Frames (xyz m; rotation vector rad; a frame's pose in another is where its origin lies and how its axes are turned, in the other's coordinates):
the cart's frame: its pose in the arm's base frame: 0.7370 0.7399 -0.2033 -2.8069 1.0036 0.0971
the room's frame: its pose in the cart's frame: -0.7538 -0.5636 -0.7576 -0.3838 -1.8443 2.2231
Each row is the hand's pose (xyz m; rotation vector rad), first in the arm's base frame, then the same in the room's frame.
Working: the arm's base frame: its pose in the room's frame: -0.0811 -0.7215 -1.5857 -0.4738 -2.0879 -2.0962

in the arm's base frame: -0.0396 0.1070 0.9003 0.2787 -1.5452 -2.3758
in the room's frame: 0.0977 0.1651 -1.5112 -0.3757 0.6947 0.0208
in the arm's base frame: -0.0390 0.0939 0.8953 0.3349 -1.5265 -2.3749
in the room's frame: 0.0923 0.1605 -1.5234 -0.3882 0.7274 -0.0019
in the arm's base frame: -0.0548 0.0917 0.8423 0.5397 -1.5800 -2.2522
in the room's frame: 0.1001 0.1060 -1.5297 -0.3108 0.8589 -0.0925
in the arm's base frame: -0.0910 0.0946 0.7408 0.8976 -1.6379 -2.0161
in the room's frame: 0.1230 0.0009 -1.5370 -0.1787 1.0877 -0.2665
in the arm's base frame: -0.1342 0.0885 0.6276 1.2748 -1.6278 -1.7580
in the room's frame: 0.1481 -0.1164 -1.5548 -0.0671 1.3277 -0.4732
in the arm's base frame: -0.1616 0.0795 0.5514 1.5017 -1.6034 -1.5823
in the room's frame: 0.1619 -0.1950 -1.5709 0.0034 1.4699 -0.6148
